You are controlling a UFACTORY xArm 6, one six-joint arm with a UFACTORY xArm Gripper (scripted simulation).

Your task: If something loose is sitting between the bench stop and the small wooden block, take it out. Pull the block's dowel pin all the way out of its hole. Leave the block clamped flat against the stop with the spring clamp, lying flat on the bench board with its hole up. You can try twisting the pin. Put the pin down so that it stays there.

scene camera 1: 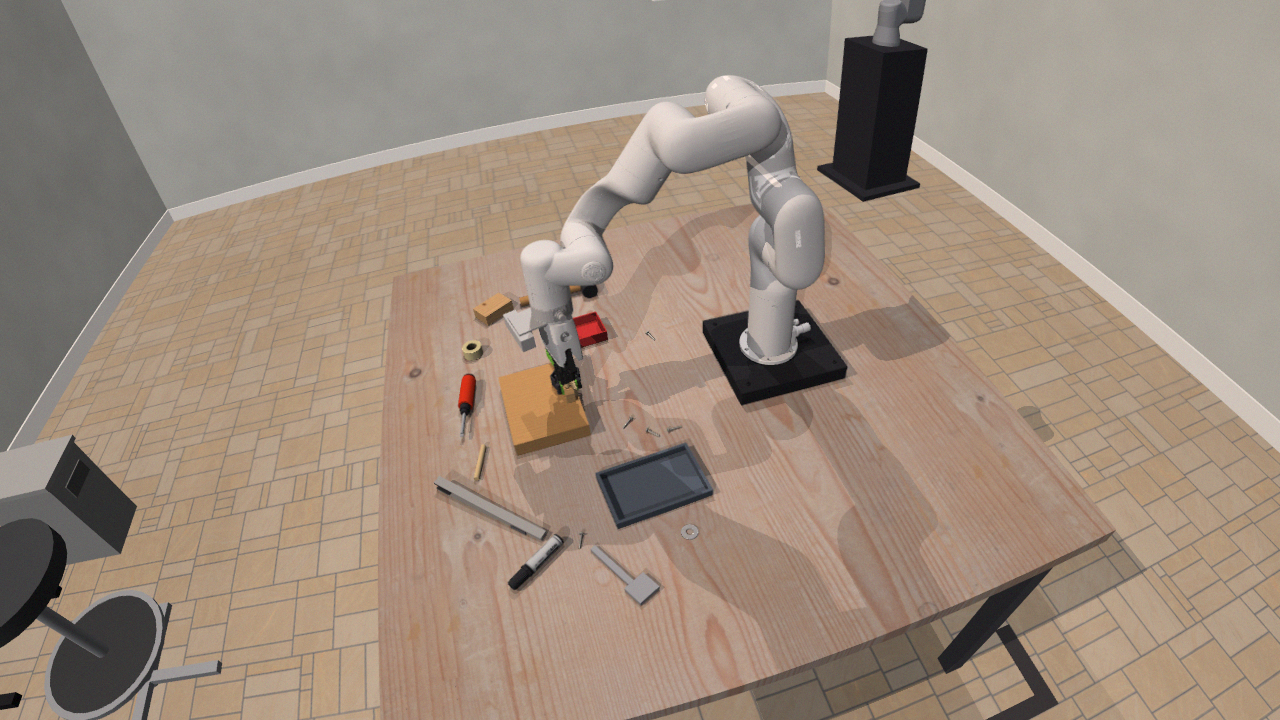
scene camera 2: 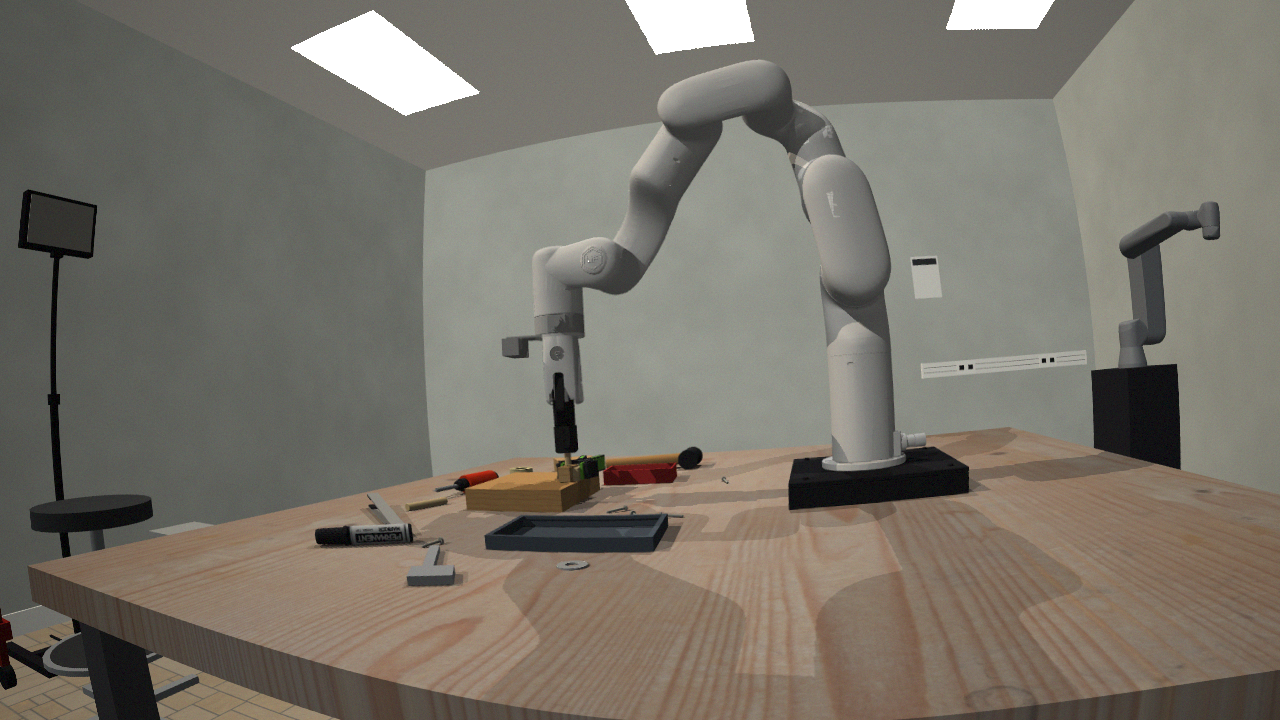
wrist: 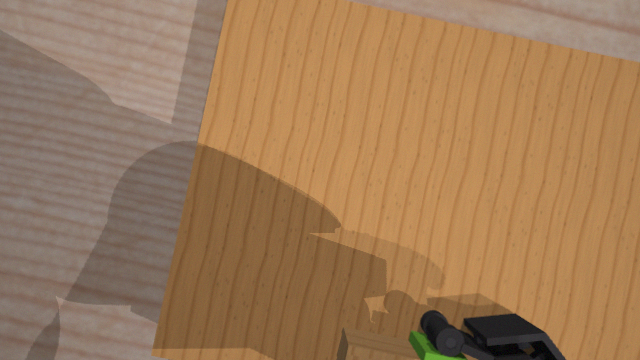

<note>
In view: the gripper (scene camera 2: 567, 452), an orange bench board (scene camera 1: 538, 417), a red tray (scene camera 2: 652, 473), a marker (scene camera 2: 390, 533) and a dark tray (scene camera 2: 559, 533).
The orange bench board shows as well in scene camera 2 (scene camera 2: 521, 491) and in the wrist view (wrist: 357, 171). The red tray also shows in scene camera 1 (scene camera 1: 588, 325). The marker also shows in scene camera 1 (scene camera 1: 551, 546). The wrist view misses the red tray: it is out of frame. The wrist view does not show the marker: it is out of frame.
</note>
